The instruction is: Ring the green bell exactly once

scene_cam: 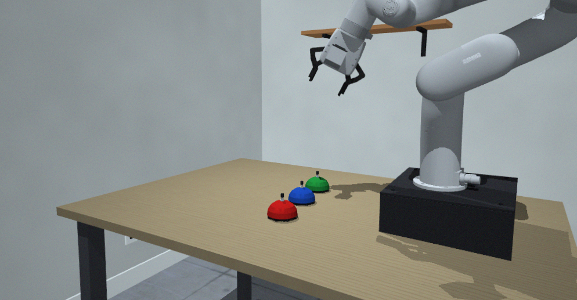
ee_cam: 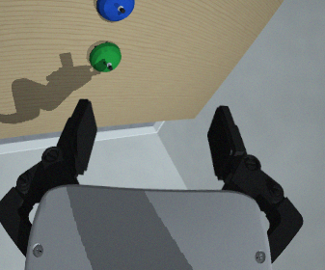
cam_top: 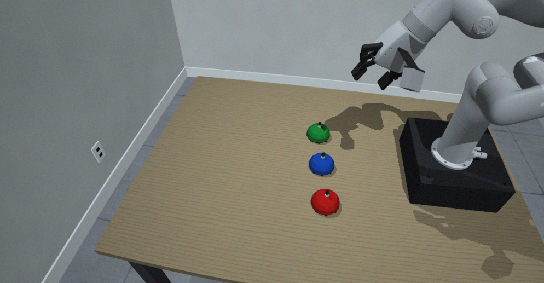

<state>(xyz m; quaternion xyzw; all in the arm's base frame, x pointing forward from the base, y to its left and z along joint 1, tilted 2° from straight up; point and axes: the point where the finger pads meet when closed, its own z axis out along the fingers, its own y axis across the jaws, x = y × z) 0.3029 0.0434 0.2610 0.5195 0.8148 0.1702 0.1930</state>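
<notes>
The green bell is 110 mm ahead of my hand, 150 mm to the right of it and 320 mm below it. Also, from my hand: red bell: 50 mm ahead, 140 mm to the left, 320 mm below; blue bell: 80 mm ahead, 320 mm below.
</notes>
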